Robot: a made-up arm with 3 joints.
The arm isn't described. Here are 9 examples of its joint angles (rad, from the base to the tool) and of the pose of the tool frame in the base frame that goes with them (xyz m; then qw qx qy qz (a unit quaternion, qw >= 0)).
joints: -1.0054 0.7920 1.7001
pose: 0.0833 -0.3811 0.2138 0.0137 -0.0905 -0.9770 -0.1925
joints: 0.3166 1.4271 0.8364
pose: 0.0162 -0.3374 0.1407 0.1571 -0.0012 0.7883 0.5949
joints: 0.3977 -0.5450 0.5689
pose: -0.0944 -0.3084 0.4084 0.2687 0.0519 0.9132 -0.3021
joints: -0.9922 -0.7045 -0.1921
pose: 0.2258 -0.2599 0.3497 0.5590 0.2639 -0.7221 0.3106
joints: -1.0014 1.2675 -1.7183
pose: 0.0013 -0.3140 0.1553 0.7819 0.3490 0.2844 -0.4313
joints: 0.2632 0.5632 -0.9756
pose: 0.0270 -0.3889 0.2472 0.5535 0.2642 -0.7383 -0.2807
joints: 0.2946 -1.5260 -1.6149
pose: -0.0773 -0.1923 0.4219 0.4883 -0.5490 -0.6625 0.1461
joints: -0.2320 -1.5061 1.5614
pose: -0.0206 -0.1821 0.4434 0.4964 -0.4132 0.4935 -0.5824
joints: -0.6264 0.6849 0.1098
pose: 0.0992 -0.3870 0.2194 0.5074 0.1436 -0.7843 -0.3268
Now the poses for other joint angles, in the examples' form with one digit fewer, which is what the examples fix.
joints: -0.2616 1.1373 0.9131
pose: 0.025 -0.373 0.183 0.052 -0.055 -0.882 -0.465
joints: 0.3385 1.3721 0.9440
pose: 0.013 -0.344 0.147 0.216 0.032 0.797 0.563
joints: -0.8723 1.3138 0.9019
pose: 0.019 -0.357 0.167 0.371 -0.131 -0.786 -0.476
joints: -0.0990 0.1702 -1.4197
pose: 0.061 -0.386 0.296 0.824 0.156 -0.524 -0.150
